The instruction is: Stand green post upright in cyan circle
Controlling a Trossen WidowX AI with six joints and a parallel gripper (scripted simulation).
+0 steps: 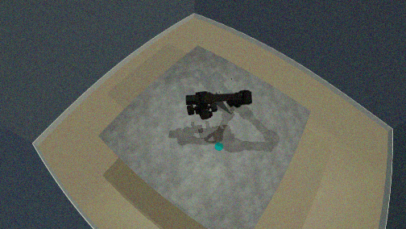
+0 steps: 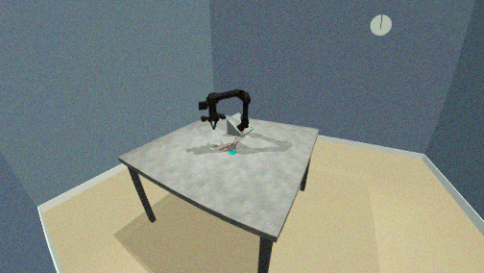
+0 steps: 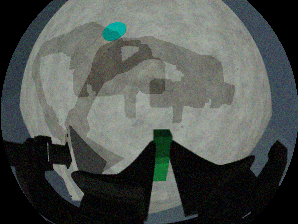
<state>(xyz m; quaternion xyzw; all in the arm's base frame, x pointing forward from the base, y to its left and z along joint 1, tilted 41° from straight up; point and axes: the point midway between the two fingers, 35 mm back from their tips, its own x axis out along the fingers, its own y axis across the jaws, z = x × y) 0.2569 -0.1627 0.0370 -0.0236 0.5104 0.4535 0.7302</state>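
Right now my gripper tip is 1 cm past the green post and 1 cm to the left of it. Also, from my gripper tip: cyan circle (8 cm ahead, 20 cm to the left, 14 cm below).
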